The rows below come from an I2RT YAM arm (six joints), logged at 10 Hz.
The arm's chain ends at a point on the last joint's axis. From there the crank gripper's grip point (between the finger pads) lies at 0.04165 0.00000 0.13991 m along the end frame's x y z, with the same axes.
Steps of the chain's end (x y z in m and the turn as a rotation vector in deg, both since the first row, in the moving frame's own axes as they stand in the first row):
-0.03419 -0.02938 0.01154 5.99 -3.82 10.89
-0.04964 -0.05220 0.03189 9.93 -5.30 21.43
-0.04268 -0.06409 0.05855 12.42 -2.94 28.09
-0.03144 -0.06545 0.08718 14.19 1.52 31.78
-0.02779 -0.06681 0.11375 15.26 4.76 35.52
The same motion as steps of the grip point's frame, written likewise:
-0.04290 -0.03706 0.01363 5.99 -3.82 10.89
-0.06078 -0.06333 0.03430 9.93 -5.30 21.43
-0.04720 -0.07547 0.05936 12.42 -2.94 28.09
-0.02486 -0.07517 0.08471 14.19 1.52 31.78
-0.01377 -0.07348 0.10862 15.26 4.76 35.52

